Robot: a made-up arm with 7 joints. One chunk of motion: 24 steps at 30 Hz.
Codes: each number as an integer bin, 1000 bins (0 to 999) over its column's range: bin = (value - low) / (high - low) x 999, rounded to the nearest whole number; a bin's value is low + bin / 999 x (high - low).
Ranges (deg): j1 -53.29..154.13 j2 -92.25..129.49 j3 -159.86..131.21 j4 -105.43..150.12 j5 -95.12..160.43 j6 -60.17..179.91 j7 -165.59..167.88
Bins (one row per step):
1: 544 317 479 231 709 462 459
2: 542 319 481 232 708 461 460
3: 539 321 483 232 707 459 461
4: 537 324 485 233 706 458 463
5: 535 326 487 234 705 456 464
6: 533 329 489 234 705 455 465
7: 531 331 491 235 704 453 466
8: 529 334 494 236 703 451 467
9: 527 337 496 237 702 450 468
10: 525 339 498 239 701 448 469
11: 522 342 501 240 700 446 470
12: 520 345 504 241 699 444 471
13: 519 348 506 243 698 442 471
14: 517 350 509 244 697 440 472
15: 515 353 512 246 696 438 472
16: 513 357 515 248 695 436 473
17: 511 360 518 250 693 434 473
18: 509 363 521 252 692 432 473
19: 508 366 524 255 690 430 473
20: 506 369 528 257 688 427 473
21: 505 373 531 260 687 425 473
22: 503 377 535 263 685 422 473
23: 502 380 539 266 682 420 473
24: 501 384 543 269 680 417 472
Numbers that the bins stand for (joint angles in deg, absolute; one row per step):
1: 59.66 -21.89 -20.30 -46.34 86.25 50.86 -12.37
2: 59.24 -21.44 -19.72 -46.08 85.99 50.62 -12.04
3: 58.62 -21.00 -19.13 -46.08 85.73 50.14 -11.71
4: 58.21 -20.33 -18.55 -45.83 85.48 49.90 -11.04
5: 57.79 -19.89 -17.97 -45.57 85.22 49.42 -10.71
6: 57.38 -19.22 -17.38 -45.57 85.22 49.18 -10.37
7: 56.96 -18.78 -16.80 -45.32 84.97 48.70 -10.04
8: 56.55 -18.11 -15.93 -45.06 84.71 48.21 -9.70
9: 56.13 -17.45 -15.34 -44.80 84.46 47.97 -9.37
10: 55.71 -17.00 -14.76 -44.29 84.20 47.49 -9.04
11: 55.09 -16.34 -13.89 -44.04 83.94 47.01 -8.70
12: 54.68 -15.67 -13.01 -43.78 83.69 46.53 -8.37
13: 54.47 -15.01 -12.43 -43.27 83.43 46.05 -8.37
14: 54.05 -14.56 -11.56 -43.01 83.18 45.57 -8.03
15: 53.64 -13.90 -10.68 -42.50 82.92 45.09 -8.03
16: 53.22 -13.01 -9.81 -41.99 82.67 44.61 -7.70
17: 52.81 -12.34 -8.93 -41.48 82.15 44.13 -7.70
18: 52.39 -11.68 -8.06 -40.97 81.90 43.65 -7.70
19: 52.18 -11.01 -7.19 -40.20 81.39 43.17 -7.70
20: 51.77 -10.35 -6.02 -39.69 80.87 42.45 -7.70
21: 51.56 -9.46 -5.15 -38.92 80.62 41.97 -7.70
22: 51.15 -8.57 -3.98 -38.15 80.11 41.25 -7.70
23: 50.94 -7.90 -2.82 -37.39 79.34 40.76 -7.70
24: 50.73 -7.02 -1.65 -36.62 78.83 40.04 -8.03

